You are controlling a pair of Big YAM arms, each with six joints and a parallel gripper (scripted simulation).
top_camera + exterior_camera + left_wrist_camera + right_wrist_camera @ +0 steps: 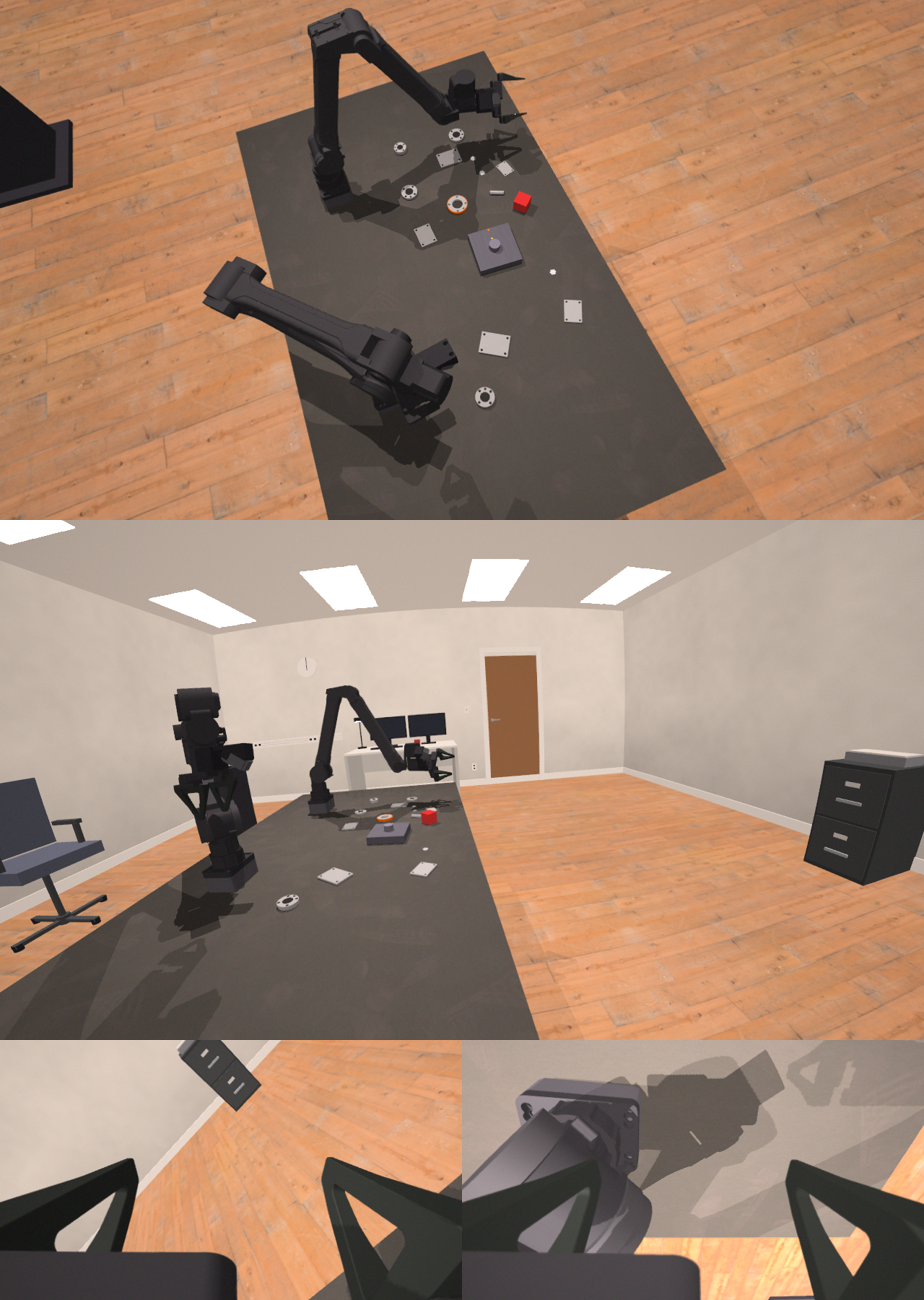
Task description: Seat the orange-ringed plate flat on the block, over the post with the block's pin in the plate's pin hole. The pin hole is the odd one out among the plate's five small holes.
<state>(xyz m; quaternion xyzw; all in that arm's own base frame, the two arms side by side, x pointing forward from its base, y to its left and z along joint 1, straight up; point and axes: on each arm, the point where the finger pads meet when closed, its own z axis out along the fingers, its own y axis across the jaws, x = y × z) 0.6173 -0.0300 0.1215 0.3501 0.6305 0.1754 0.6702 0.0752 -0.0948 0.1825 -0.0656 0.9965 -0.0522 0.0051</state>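
The orange-ringed plate lies 28 cm behind my left hand, 19 cm to the right of it and 16 cm below it. Round my left hand: red cube: 26 cm to the right, 15 cm below, 10 cm behind; then small rod: 19 cm to the right, 16 cm below, 15 cm behind; then grey block: 34 cm to the right, 22 cm behind, 15 cm below.
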